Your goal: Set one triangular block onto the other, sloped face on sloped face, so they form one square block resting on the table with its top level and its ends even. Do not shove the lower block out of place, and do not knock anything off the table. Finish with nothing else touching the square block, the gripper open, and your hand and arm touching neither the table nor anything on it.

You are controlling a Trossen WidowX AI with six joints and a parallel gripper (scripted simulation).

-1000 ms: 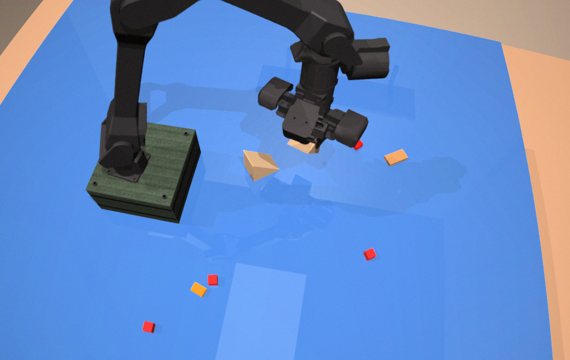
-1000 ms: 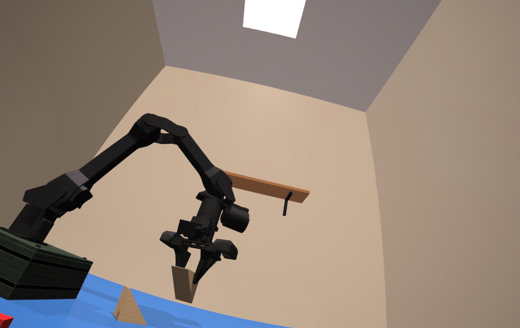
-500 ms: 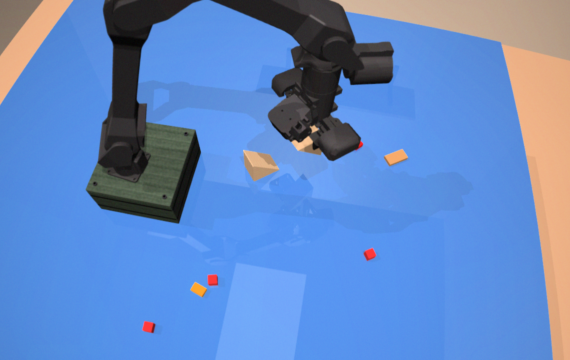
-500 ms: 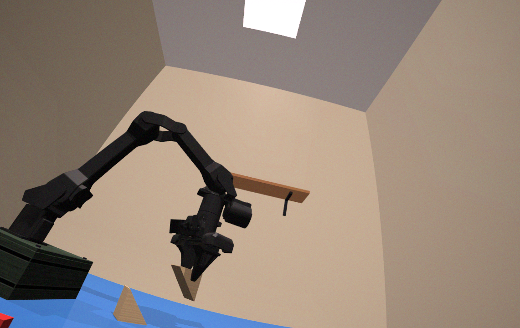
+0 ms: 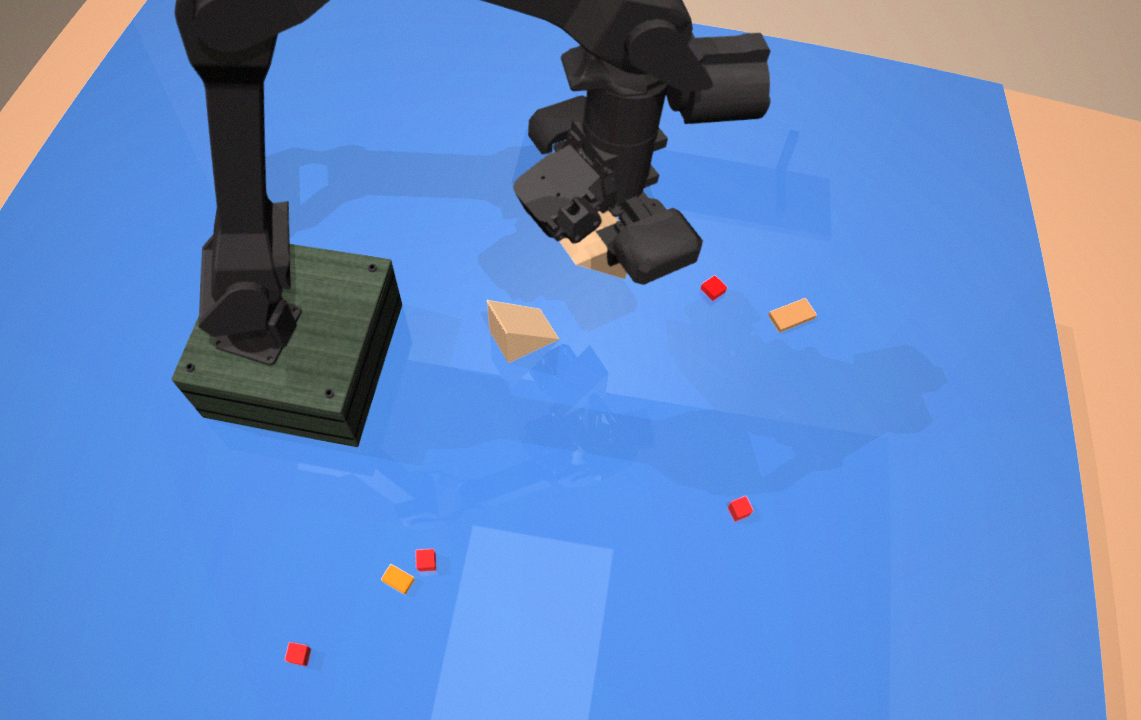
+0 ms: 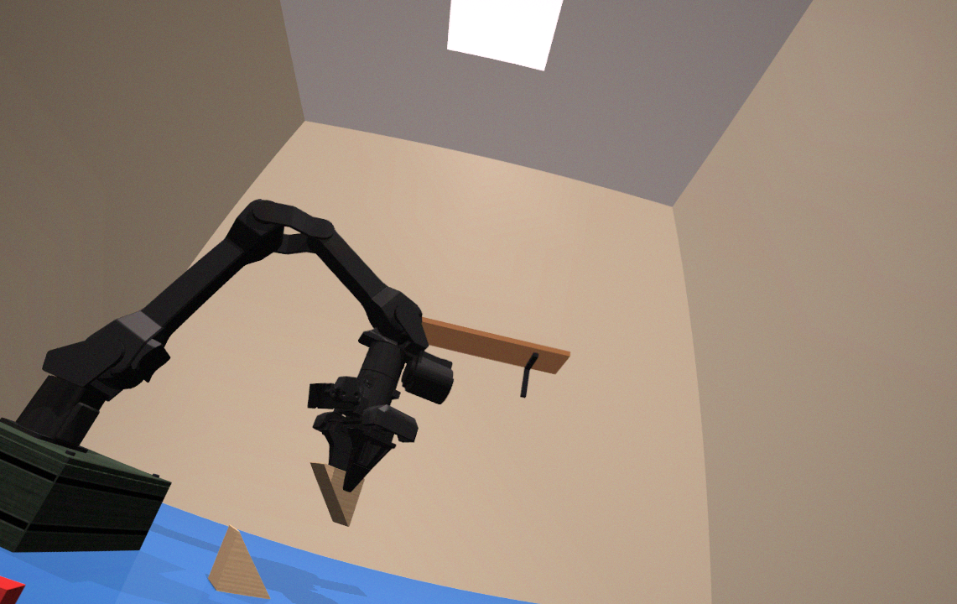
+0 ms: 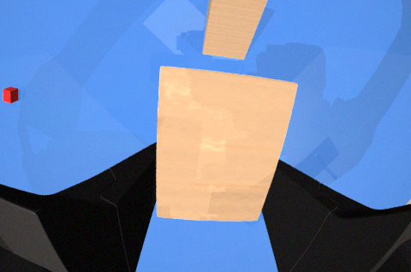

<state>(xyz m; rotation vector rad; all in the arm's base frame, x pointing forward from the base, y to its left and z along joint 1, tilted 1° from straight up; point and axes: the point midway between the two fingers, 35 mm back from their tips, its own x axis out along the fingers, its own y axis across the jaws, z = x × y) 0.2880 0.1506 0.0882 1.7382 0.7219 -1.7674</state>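
Now: the tan triangular block 12 cm below my gripper tip, 7 cm behind it and 5 cm to the right of it.
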